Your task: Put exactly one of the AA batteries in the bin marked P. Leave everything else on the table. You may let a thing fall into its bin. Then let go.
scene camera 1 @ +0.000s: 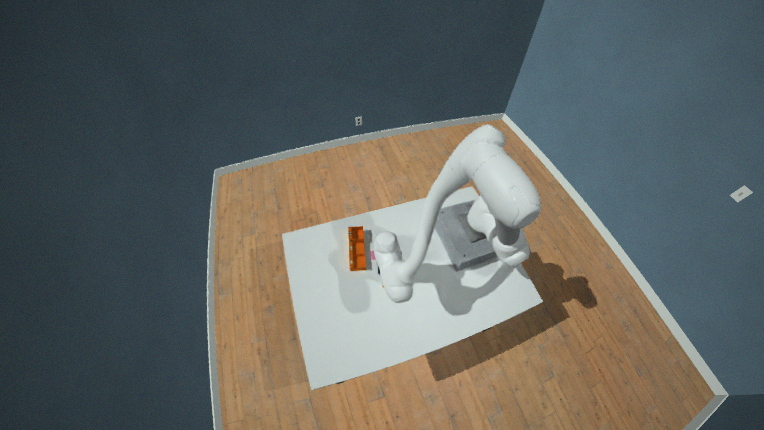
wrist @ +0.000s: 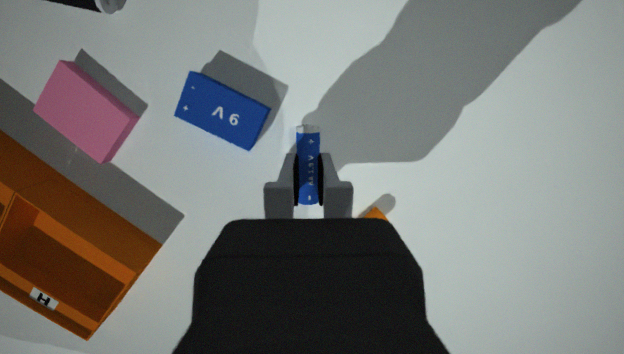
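Seen in the pictures: gripper, fingertip midpoint: [wrist: 308, 168]; arm's base, origin of the base link: [scene camera 1: 477, 225].
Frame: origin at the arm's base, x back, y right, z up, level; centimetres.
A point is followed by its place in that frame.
Observation:
My gripper [wrist: 308, 168] @(z -11.6, x -54.8, y -8.8 cm) is shut on a blue AA battery [wrist: 308, 145] @(z -10.4, x -53.3, y -7.9 cm) in the wrist view; its plus end points away from the gripper body. I cannot tell how far the battery is above the table. The orange three-part bin row [scene camera 1: 350, 251] @(z -9.0, x -70.6, y 9.7 cm) [wrist: 100, 220] @(z -10.4, x -64.4, y 1.9 cm) stands to the left. Its H label [wrist: 43, 298] @(z -9.0, x -71.5, y 3.5 cm) shows in the wrist view; the P label does not show there and cannot be read in the scene view. A black cylindrical battery [wrist: 85, 4] @(z -10.6, x -52.2, y 6.4 cm) is cut off at the top left. In the scene view the arm hides the gripper.
A blue 9 V battery [wrist: 222, 111] @(z -10.0, x -53.8, y -2.8 cm) lies left of the held battery. A pink block [wrist: 85, 112] @(z -10.8, x -57.9, y 4.8 cm) [scene camera 1: 372, 255] @(z -10.8, x -59.5, y 4.9 cm) lies between it and the bins. Part of an orange thing [wrist: 376, 214] @(z -10.6, x -55.2, y -14.2 cm) shows beside the right finger. The arm's grey base [scene camera 1: 454, 237] @(z 0.3, x -16.3, y -3.2 cm) stands on the white table [scene camera 1: 342, 341] @(z -11.7, x -86.3, y -35.4 cm).

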